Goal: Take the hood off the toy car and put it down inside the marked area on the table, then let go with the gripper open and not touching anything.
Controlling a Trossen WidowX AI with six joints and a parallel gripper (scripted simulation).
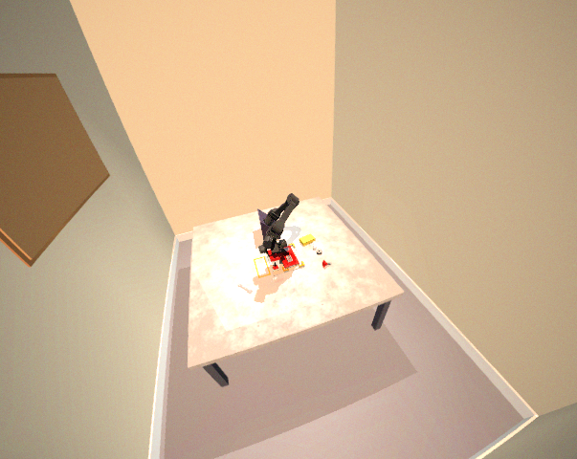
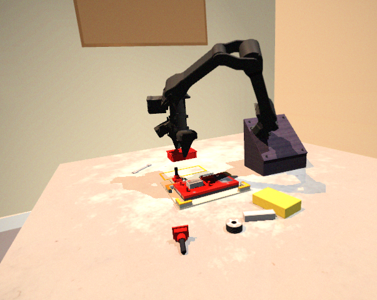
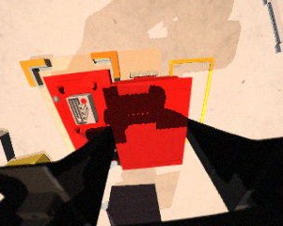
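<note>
Now: gripper tip 20 mm short of the black shaft, 10 mm to the left of it and 70 mm above it. Round my gripper tip: black ring (20 mm ahead, 340 mm to the left, 100 mm below); then red hood (10 mm above); then grey screw (100 mm ahead, 260 mm to the right, 110 mm below).
</note>
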